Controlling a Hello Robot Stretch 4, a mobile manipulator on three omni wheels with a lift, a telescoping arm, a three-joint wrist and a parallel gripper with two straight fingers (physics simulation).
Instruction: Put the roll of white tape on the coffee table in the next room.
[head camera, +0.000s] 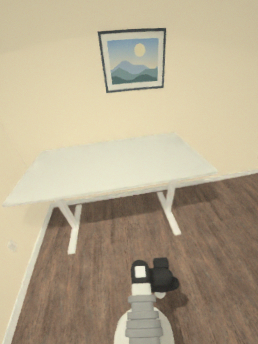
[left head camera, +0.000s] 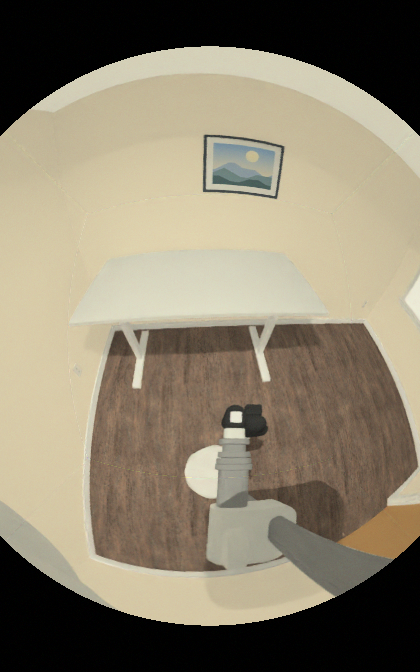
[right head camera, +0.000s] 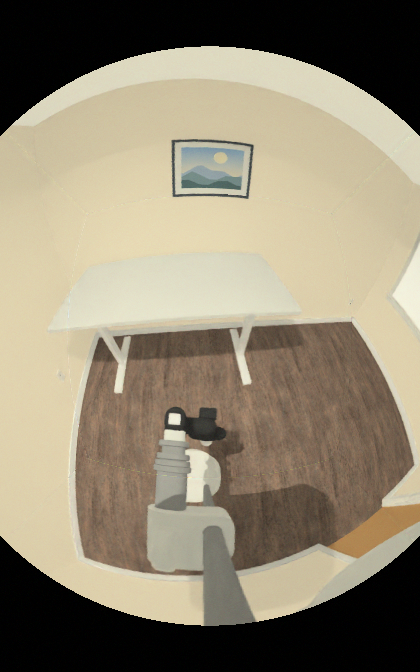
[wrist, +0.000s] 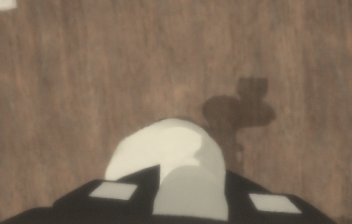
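Pixels of known places: gripper, fingertip midpoint: (wrist: 191, 183); robot's base at its link origin: (wrist: 171, 168).
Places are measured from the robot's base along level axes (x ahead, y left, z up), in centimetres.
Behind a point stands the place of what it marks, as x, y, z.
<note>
My gripper (wrist: 191, 183) {21.3, -8.8, 72.0} (head camera: 162, 285) {21.3, -8.8, 72.0} (right head camera: 204, 435) is shut on the roll of white tape (wrist: 190, 196) {21.3, -8.8, 74.4} (head camera: 160, 295) {18.6, -8.6, 74.4} (right head camera: 206, 443), which sits between the two black fingers in the wrist view. The fingers point down over the brown floor, in front of the white desk. In the left head view the gripper (left head camera: 255, 425) shows beside the wrist, and the roll is hidden there. The pale round base of the robot shows behind the roll in the wrist view. The coffee table does not show in these views.
A long white desk (head camera: 120, 165) {97.1, 10.0, 92.4} (left head camera: 200, 287) (right head camera: 175, 292) stands against the far wall, under a framed picture (head camera: 135, 60) {151.2, -8.5, 162.8} (left head camera: 243, 166) (right head camera: 212, 168). A wall runs close on the left. A stretch of orange-brown floor (left head camera: 387, 527) (right head camera: 372, 527) shows beyond a wall gap at the lower right.
</note>
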